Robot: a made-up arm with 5 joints.
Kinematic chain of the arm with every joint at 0, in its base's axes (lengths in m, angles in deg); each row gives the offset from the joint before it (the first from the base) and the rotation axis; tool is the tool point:
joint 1: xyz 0 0 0.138 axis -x
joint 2: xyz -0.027 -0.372 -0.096 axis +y
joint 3: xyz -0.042 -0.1 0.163 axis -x
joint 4: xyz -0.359 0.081 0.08 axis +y
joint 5: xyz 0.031 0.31 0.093 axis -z
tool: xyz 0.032 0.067 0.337
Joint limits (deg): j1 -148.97..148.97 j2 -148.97..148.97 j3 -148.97..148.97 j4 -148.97..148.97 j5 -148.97..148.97
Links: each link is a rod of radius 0.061 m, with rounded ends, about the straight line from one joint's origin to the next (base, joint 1, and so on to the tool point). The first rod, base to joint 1, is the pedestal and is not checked.
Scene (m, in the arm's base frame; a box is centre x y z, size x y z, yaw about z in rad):
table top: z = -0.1
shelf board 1: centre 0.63 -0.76 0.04 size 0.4 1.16 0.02 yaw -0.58
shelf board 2: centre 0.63 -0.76 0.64 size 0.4 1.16 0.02 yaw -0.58
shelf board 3: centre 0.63 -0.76 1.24 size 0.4 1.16 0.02 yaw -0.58
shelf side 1: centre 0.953 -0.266 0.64 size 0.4 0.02 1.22 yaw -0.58
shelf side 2: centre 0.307 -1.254 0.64 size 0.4 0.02 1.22 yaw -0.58
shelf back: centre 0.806 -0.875 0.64 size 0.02 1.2 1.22 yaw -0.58
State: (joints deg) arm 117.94 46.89 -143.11 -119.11 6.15
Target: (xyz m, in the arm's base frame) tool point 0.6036 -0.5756 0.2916
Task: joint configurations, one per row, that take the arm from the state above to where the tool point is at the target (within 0.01 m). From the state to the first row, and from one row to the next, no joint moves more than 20 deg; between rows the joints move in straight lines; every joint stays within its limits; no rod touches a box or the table.
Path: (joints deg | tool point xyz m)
1: 121.82 57.75 -133.04 -100.37 10.54 | -0.1011 1.1605 0.4011
2: 125.70 68.61 -122.97 -81.64 14.93 | 0.0652 1.1878 0.3938
3: 129.58 79.47 -112.90 -62.90 19.32 | 0.2648 1.1687 0.4267
4: 133.45 90.34 -102.83 -44.16 23.71 | 0.4685 1.0843 0.4988
5: 137.33 101.20 -92.76 -25.43 28.11 | 0.6330 0.9294 0.6047
6: 141.21 112.06 -82.69 -6.69 32.50 | 0.7151 0.7190 0.7296
7: 145.09 122.92 -72.62 12.05 36.89 | 0.6887 0.4863 0.8449
8: 148.97 133.78 -62.55 30.79 41.28 | 0.5588 0.2710 0.9136
9: 138.74 134.90 -46.40 33.46 37.19 | 0.5533 -0.0232 0.8587
10: 128.52 136.02 -30.25 36.14 33.10 | 0.5106 -0.2514 0.7063
11: 118.29 137.13 -14.10 38.82 29.01 | 0.4359 -0.3803 0.4996
12: 108.06 138.25 2.05 41.50 24.92 | 0.3370 -0.4009 0.2916
13: 96.97 140.51 -7.79 27.47 22.37 | 0.4779 -0.4951 0.2917
14: 85.89 142.77 -17.62 13.44 19.81 | 0.6036 -0.5756 0.2917

